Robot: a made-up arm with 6 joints.
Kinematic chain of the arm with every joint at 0, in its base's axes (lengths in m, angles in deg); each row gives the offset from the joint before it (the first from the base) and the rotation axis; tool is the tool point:
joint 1: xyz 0 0 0.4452 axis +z
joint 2: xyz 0.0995 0 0 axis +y
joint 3: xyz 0 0 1.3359 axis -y
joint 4: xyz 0 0 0.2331 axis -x
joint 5: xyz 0.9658 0 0 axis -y
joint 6: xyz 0.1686 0 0 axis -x
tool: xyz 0 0 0
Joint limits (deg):
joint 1: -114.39..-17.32
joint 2: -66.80..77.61
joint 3: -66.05..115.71
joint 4: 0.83..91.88
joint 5: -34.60..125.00
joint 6: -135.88..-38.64
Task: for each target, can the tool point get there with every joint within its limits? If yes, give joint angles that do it. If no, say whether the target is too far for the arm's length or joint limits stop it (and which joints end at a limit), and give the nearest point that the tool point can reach.
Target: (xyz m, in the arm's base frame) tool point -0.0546 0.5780 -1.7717
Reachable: no: joint limits stop it (at a limit: joint 1, joint 2) | nearest point 0.7517 -0.1886 -0.2375 | short by 1.895 m
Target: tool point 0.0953 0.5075 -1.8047
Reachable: no: joint limits stop it (at a limit: joint 1, joint 2) | nearest point 0.8015 -0.2047 -0.2697 | short by 1.834 m
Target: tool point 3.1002 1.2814 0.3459
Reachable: no: too far | nearest point 2.3087 -0.5445 0.4156 | short by 1.991 m
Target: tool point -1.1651 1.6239 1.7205
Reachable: yes | joints -52.64 -54.70 80.50 26.45 52.18 -86.51
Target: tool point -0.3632 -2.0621 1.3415
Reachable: yes | joints -101.72 45.28 21.01 22.03 88.61 -113.55
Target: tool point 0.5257 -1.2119 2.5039
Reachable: yes | joints -73.36 30.38 75.16 78.37 71.54 -70.54
